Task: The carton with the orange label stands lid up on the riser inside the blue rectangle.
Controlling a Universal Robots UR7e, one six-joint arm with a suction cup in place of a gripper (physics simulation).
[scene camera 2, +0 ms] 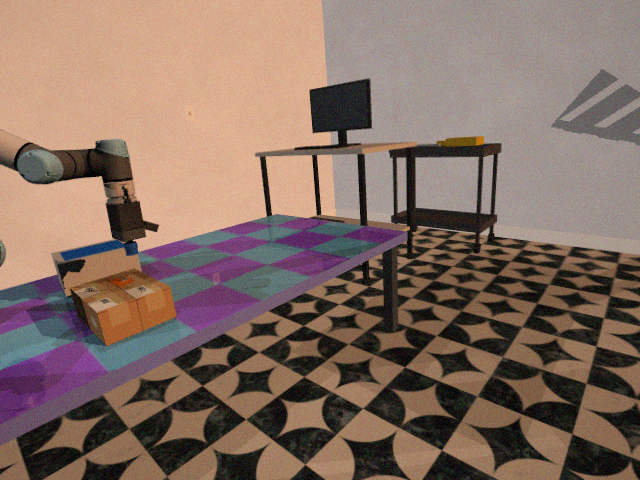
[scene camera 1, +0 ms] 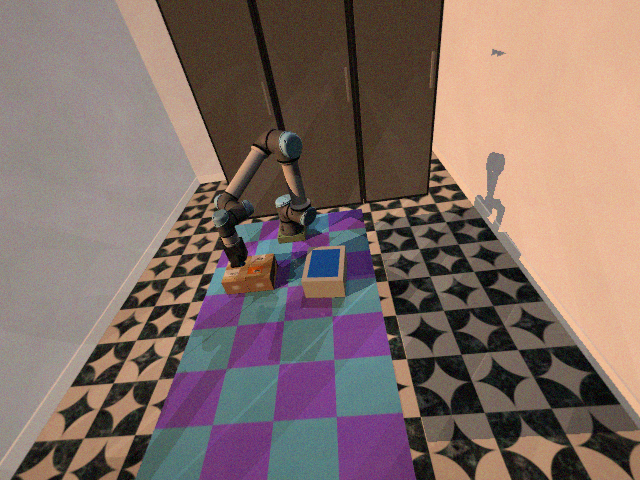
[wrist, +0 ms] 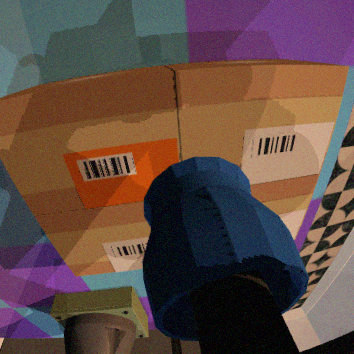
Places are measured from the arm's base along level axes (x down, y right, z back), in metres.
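Pixels of known places: hand, tool point: (scene camera 2: pixel 132 253) (scene camera 1: pixel 242 264) (wrist: pixel 198 206); arm's base, link origin: (scene camera 1: pixel 292 228) (wrist: pixel 100 327).
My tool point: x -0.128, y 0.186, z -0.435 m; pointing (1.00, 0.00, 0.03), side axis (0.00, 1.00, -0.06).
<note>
For each thing: its top centre in the pictures, then the offset to it from my tool point. Level surfaces: height alone.
- carton with the orange label, top centre: (wrist: pixel 87 154) (scene camera 2: pixel 127 277) (scene camera 1: pixel 258 272) dy -0.060, dx +0.081, dz +0.013 m
- riser, top centre: (scene camera 2: pixel 93 249) (scene camera 1: pixel 324 262) dy -0.411, dx +0.054, dz +0.011 m
- blue rectangle, top centre: (scene camera 2: pixel 93 249) (scene camera 1: pixel 324 262) dy -0.411, dx +0.054, dz +0.011 m
- checkered table, surface height: dx +0.174 m
The carton with the orange label (scene camera 1: pixel 254 269) (scene camera 2: pixel 123 281) (wrist: pixel 122 172) stands on the table, label side up, packed against several brown cartons with white labels (scene camera 1: pixel 233 272) (scene camera 2: pixel 105 301) (wrist: pixel 292 155). It is the front right one in scene camera 1. The riser (scene camera 1: pixel 324 288) (scene camera 2: pixel 103 267) is a beige block beside this group, with the blue rectangle (scene camera 1: pixel 324 262) (scene camera 2: pixel 93 250) on top; no carton stands on it. My gripper (scene camera 1: pixel 239 265) (scene camera 2: pixel 132 253) (wrist: pixel 197 167), a blue suction cup, hangs a little above the cartons, holding nothing. In the wrist view it hides where the cartons meet.
The checkered table (scene camera 1: pixel 308 387) (scene camera 2: pixel 222 268) carries the arm's base block (scene camera 1: pixel 292 237) (wrist: pixel 95 301) behind the cartons. Tall dark cabinets (scene camera 1: pixel 310 93) stand behind it. A desk (scene camera 2: pixel 382 148) with a monitor (scene camera 2: pixel 341 106) and a cart (scene camera 2: pixel 444 218) stand farther off.
</note>
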